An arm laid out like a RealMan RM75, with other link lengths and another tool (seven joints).
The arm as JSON. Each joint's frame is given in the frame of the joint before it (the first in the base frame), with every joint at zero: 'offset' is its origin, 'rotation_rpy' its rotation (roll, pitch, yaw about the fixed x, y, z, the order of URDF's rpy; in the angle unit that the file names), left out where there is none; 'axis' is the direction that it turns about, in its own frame. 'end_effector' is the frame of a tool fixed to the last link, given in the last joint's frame.
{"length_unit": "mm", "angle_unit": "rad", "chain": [
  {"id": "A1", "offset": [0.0, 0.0, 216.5], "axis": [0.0, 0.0, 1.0]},
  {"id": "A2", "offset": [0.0, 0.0, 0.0], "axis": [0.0, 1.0, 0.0]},
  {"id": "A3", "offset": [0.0, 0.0, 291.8], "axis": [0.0, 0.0, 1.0]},
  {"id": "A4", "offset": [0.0, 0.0, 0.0], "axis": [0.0, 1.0, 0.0]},
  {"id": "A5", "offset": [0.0, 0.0, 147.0], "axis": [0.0, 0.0, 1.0]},
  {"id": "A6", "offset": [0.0, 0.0, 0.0], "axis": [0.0, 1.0, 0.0]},
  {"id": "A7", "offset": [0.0, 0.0, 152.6], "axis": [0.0, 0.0, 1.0]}
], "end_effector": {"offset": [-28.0, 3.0, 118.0], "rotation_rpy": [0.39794, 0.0, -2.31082]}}
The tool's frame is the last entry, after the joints.
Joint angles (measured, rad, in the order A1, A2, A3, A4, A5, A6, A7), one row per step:
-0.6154, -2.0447, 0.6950, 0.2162, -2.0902, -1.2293, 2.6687
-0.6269, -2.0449, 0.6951, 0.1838, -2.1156, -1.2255, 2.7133
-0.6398, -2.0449, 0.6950, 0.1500, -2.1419, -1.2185, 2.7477
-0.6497, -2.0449, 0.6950, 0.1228, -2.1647, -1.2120, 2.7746
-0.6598, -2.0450, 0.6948, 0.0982, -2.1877, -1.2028, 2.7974
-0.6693, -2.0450, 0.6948, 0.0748, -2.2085, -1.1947, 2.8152
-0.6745, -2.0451, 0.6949, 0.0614, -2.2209, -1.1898, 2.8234
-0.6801, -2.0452, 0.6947, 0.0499, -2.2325, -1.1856, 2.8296
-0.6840, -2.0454, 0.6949, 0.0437, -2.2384, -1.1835, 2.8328
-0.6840, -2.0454, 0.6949, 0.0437, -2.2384, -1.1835, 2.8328
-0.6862, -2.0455, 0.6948, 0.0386, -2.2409, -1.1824, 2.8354
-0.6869, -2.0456, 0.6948, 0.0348, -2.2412, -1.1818, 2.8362
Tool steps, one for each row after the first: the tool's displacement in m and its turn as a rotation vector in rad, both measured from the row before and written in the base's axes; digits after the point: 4 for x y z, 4 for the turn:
-0.0012, 0.0026, -0.0012, 0.0139, 0.0089, 0.0093
-0.0016, 0.0029, -0.0018, 0.0081, 0.0006, 0.0151
-0.0019, 0.0023, -0.0014, 0.0064, -0.0003, 0.0147
-0.0023, 0.0026, -0.0012, 0.0055, -0.0018, 0.0170
-0.0020, 0.0021, -0.0015, 0.0024, -0.0041, 0.0163
-0.0014, 0.0011, -0.0010, 0.0005, -0.0042, 0.0105
-0.0007, 0.0013, -0.0006, 0.0008, -0.0050, 0.0086
0.0002, 0.0008, -0.0006, -0.0002, -0.0026, 0.0034
0.0000, 0.0000, 0.0000, 0.0000, 0.0000, 0.0000
-0.0001, 0.0002, -0.0008, -0.0014, -0.0010, 0.0024
-0.0003, -0.0002, -0.0010, -0.0025, -0.0009, 0.0020

